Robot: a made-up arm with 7 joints.
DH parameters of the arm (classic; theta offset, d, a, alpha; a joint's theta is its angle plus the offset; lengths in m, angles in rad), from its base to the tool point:
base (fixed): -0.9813 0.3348 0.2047 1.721
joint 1: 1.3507 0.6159 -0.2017 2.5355
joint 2: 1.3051 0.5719 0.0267 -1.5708
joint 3: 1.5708 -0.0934 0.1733 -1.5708
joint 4: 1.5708 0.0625 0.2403 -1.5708
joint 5: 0 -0.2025 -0.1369 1.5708
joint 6: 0 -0.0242 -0.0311 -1.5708
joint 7: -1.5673 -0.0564 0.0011 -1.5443
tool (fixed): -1.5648 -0.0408 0 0
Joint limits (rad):
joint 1: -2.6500..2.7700
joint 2: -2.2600..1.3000
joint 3: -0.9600..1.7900
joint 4: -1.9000..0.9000
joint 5: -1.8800..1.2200
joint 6: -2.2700..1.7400
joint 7: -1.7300..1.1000
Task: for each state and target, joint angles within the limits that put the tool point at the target. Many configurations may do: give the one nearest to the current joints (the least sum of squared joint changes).
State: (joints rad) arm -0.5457 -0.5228 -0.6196 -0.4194 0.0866 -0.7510 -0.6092
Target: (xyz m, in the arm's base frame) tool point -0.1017 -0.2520 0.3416
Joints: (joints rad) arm -0.4989 -1.5882 -0.5307 0.3089 -0.3669 -0.5253 -0.7566
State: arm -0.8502 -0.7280 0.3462 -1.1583 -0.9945 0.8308 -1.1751
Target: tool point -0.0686 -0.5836 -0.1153
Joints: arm -0.1719 -0.8475 0.2360 -1.9000 -0.4833 0.5897 -1.0351
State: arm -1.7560 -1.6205 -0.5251 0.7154 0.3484 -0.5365 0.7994
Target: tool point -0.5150 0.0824 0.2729
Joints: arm -1.5759 -2.2231 0.0244 0.5904 0.7121 -0.4866 0.8172
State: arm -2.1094 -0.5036 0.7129 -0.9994 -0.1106 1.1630 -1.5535
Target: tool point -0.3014 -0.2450 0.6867
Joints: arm -2.5583 -0.6443 0.7963 -0.9548 -0.1955 1.1634 -1.5135
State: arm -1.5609 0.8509 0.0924 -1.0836 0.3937 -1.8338 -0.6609
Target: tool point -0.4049 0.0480 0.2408
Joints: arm -1.8826 1.2568 -0.7053 -1.5166 -0.0934 -1.5469 -0.8202
